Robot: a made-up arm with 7 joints.
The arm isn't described. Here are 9 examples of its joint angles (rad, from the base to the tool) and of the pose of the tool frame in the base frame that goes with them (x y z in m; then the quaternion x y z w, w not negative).
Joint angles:
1: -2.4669 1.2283 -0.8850 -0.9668 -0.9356 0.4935 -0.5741
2: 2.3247 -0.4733 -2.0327 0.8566 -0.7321 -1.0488 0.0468
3: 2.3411 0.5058 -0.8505 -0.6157 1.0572 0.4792 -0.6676
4: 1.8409 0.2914 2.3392 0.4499 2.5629 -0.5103 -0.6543
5: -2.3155 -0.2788 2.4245 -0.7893 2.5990 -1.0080 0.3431
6: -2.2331 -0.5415 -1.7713 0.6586 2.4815 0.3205 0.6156
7: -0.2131 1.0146 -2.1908 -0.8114 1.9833 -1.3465 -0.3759
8: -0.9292 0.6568 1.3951 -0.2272 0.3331 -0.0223 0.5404
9: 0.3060 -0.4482 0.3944 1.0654 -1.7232 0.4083 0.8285
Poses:
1: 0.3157 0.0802 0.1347 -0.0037 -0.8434 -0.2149 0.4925
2: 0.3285 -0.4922 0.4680 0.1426 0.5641 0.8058 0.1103
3: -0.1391 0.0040 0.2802 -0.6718 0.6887 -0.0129 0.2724
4: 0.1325 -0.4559 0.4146 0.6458 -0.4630 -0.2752 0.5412
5: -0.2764 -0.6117 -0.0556 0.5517 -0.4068 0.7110 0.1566
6: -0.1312 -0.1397 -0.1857 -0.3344 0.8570 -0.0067 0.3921
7: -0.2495 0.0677 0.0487 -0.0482 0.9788 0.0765 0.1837
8: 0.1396 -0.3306 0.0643 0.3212 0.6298 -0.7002 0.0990
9: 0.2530 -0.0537 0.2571 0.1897 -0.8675 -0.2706 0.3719
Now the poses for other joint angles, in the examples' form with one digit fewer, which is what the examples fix.
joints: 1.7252 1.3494 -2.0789 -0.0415 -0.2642 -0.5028 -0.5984
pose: -0.347 -0.202 0.218 -0.457 0.452 0.451 0.619
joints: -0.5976 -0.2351 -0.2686 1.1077 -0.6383 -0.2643 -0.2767
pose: -0.167 0.112 0.050 -0.464 0.768 -0.219 0.383
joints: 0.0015 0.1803 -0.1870 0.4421 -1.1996 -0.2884 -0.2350
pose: 0.011 0.183 0.191 -0.075 0.851 -0.146 0.499
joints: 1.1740 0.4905 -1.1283 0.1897 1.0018 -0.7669 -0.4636
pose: -0.058 -0.085 -0.036 -0.572 0.008 0.233 0.787
